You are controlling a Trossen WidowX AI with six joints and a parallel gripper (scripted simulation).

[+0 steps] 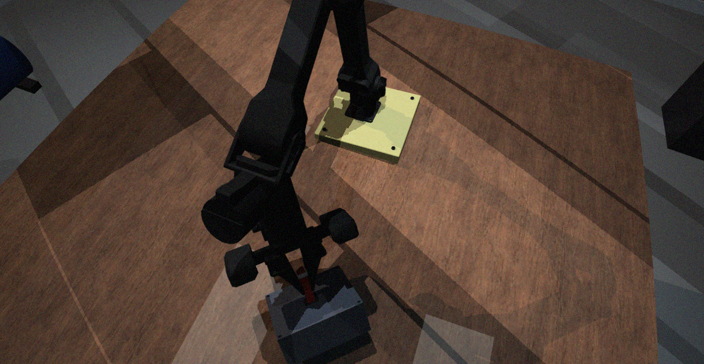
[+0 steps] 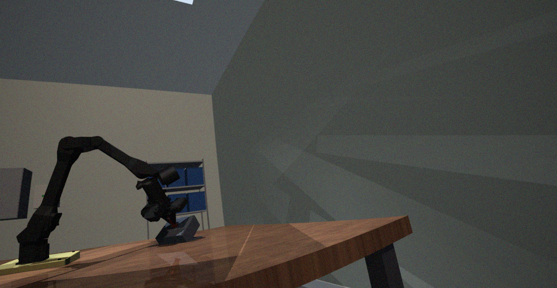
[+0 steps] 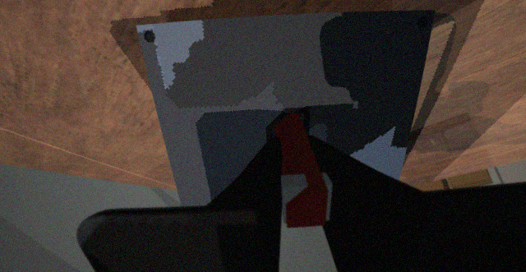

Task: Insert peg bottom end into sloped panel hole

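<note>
Now: gripper tip 1 cm to the left of the red peg, 1 cm below it and 1 cm past it. Also, from my gripper tip: grey sloped panel: 3 cm below, 2 cm to the left, 2 cm ahead.
</note>
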